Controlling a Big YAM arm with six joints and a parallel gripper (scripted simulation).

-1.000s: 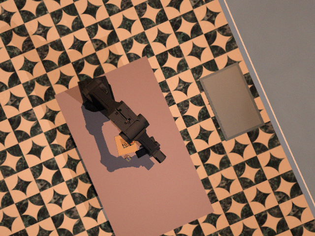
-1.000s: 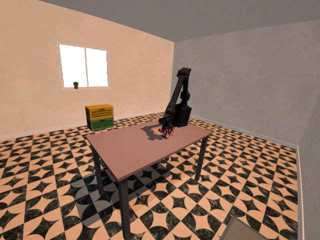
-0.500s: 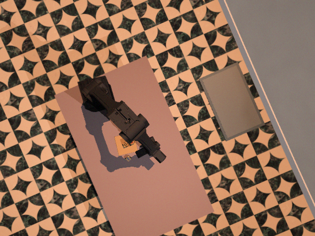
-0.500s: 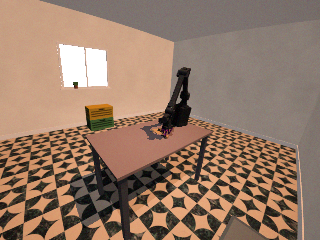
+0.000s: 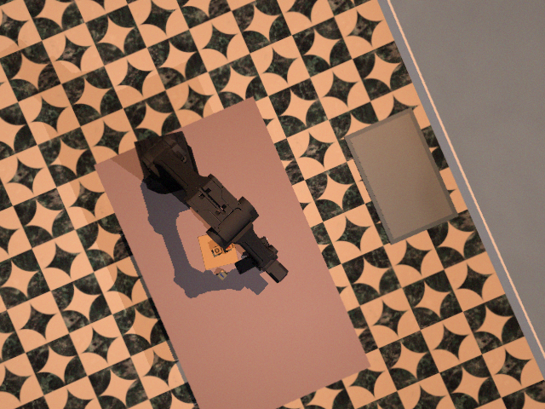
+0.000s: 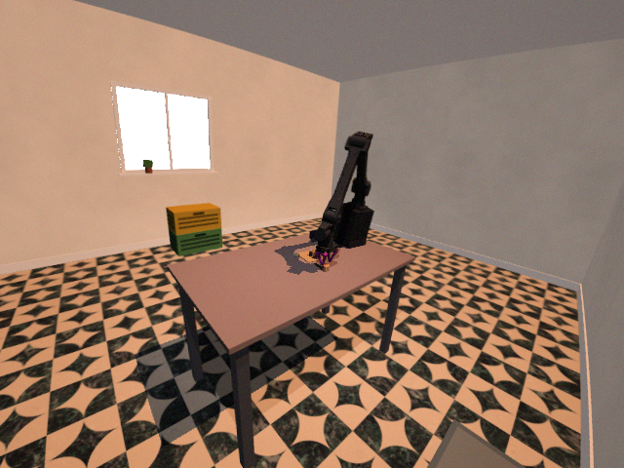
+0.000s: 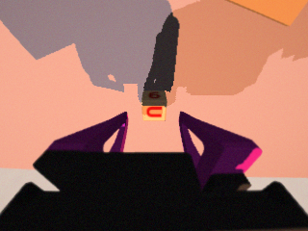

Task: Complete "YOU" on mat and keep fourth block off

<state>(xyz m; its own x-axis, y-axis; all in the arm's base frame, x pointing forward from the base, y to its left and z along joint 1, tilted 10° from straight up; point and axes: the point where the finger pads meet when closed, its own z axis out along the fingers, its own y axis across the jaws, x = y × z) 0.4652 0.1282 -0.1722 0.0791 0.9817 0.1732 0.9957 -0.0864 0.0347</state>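
The U block lies 3 cm below my hand. Round my hand: O block 16 cm to the right, 10 cm behind, 3 cm below; Y block 12 cm to the right, 9 cm behind, 3 cm below; mat 16 cm to the right, 10 cm behind, 4 cm below.
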